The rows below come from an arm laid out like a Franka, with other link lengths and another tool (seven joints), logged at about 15 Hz.
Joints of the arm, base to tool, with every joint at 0 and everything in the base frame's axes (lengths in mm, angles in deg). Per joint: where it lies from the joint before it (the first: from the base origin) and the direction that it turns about. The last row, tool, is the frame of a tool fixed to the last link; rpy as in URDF.
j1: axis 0 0 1 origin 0.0 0.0 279.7
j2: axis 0 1 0 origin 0.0 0.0 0.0
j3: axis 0 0 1 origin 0.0 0.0 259.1
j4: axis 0 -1 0 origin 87.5 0.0 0.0
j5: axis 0 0 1 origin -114.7 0.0 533.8
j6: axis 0 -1 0 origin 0.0 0.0 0.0
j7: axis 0 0 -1 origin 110.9 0.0 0.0
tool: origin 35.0 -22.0 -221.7 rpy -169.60 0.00 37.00
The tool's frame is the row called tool.
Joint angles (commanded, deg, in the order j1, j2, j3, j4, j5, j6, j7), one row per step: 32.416, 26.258, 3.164, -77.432, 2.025, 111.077, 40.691; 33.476, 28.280, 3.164, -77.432, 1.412, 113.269, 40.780; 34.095, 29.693, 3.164, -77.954, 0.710, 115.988, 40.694; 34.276, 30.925, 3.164, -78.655, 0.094, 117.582, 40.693; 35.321, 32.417, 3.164, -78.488, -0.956, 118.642, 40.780; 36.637, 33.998, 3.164, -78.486, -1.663, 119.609, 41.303; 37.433, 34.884, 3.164, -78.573, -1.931, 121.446, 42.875; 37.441, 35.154, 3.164, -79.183, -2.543, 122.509, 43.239; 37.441, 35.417, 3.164, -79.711, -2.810, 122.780, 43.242; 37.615, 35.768, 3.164, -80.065, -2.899, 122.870, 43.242; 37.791, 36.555, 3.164, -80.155, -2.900, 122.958, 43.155; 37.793, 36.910, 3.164, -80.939, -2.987, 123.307, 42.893; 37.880, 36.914, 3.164, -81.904, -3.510, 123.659, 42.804
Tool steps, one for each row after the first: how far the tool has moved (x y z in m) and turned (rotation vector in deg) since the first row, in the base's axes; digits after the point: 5 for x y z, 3 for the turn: -0.00273, 0.01586, -0.02544, -0.306, -0.428, 1.008; -0.00221, 0.02588, -0.04634, -0.347, -1.442, 1.803; -0.00244, 0.02755, -0.06965, -0.966, -1.485, 2.154; -0.00878, 0.04025, -0.08774, -1.825, -1.825, 3.455; -0.02019, 0.05568, -0.10976, -2.580, -1.661, 4.520; -0.02512, 0.06700, -0.11998, -2.047, -2.316, 3.837; -0.02477, 0.06608, -0.12839, -2.307, -2.761, 3.753; -0.02660, 0.06415, -0.13797, -2.800, -2.497, 3.898; -0.03035, 0.06458, -0.14742, -3.223, -2.059, 4.143; -0.03416, 0.06520, -0.16063, -3.685, -1.430, 4.436; -0.03778, 0.06253, -0.17443, -4.233, -0.869, 4.794; -0.04165, 0.06019, -0.18450, -4.967, -0.688, 5.267
